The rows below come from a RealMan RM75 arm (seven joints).
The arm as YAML. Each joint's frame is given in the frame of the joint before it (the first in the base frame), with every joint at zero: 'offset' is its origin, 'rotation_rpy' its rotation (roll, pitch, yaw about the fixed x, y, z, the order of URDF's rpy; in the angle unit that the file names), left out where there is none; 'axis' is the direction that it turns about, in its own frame. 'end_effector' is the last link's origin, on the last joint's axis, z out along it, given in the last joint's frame.
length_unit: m
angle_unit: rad
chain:
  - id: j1
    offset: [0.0, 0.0, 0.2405]
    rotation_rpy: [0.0, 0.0, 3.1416]
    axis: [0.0, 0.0, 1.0]
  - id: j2
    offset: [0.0, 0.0, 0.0]
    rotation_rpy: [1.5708, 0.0, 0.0]
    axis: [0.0, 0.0, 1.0]
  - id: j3
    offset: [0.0, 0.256, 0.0]
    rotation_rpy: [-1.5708, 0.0, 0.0]
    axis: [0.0, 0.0, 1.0]
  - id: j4
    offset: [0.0, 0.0, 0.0]
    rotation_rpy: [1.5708, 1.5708, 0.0]
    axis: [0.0, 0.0, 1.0]
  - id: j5
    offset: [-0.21, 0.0, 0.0]
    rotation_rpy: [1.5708, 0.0, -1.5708]
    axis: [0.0, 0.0, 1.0]
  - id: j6
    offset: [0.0, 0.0, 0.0]
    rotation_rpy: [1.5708, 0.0, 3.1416]
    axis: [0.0, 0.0, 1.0]
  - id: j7
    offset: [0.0, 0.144, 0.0]
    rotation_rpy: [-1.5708, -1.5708, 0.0]
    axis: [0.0, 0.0, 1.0]
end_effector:
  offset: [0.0, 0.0, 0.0]
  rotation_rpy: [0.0, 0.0, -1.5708]
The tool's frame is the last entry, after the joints.
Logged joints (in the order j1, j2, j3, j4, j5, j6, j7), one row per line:
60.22 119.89 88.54 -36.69 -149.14 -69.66 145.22
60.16 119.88 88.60 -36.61 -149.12 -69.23 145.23
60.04 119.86 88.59 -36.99 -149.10 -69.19 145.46
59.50 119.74 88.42 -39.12 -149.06 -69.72 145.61
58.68 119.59 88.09 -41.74 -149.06 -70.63 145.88
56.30 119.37 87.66 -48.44 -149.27 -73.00 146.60
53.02 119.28 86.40 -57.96 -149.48 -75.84 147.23
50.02 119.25 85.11 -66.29 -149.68 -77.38 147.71
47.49 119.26 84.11 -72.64 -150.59 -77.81 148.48
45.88 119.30 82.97 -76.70 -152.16 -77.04 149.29
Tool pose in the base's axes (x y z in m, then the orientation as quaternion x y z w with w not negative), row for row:
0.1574 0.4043 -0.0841 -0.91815 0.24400 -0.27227 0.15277
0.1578 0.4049 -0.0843 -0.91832 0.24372 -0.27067 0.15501
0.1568 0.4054 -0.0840 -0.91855 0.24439 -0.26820 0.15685
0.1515 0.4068 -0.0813 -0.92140 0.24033 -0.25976 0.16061
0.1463 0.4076 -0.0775 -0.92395 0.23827 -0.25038 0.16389
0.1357 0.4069 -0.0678 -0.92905 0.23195 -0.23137 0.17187
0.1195 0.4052 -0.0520 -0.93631 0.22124 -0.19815 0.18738
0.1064 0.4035 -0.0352 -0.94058 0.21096 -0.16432 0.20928
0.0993 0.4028 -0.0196 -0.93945 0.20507 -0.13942 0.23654
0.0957 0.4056 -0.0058 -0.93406 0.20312 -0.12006 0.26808
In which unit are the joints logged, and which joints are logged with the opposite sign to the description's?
The joints are logged in degrees. Opposite sign: j3.
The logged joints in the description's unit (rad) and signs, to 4 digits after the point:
1.0510 2.0925 -1.5453 -0.6404 -2.6030 -1.2158 2.5346
1.0500 2.0923 -1.5464 -0.6390 -2.6026 -1.2083 2.5347
1.0479 2.0920 -1.5462 -0.6456 -2.6023 -1.2076 2.5388
1.0385 2.0899 -1.5432 -0.6828 -2.6016 -1.2168 2.5414
1.0242 2.0872 -1.5375 -0.7285 -2.6016 -1.2327 2.5461
0.9826 2.0834 -1.5300 -0.8454 -2.6053 -1.2741 2.5587
0.9254 2.0818 -1.5080 -1.0116 -2.6089 -1.3237 2.5696
0.8730 2.0813 -1.4854 -1.1570 -2.6124 -1.3505 2.5780
0.8289 2.0815 -1.4680 -1.2678 -2.6283 -1.3580 2.5915
0.8008 2.0822 -1.4481 -1.3387 -2.6557 -1.3446 2.6056

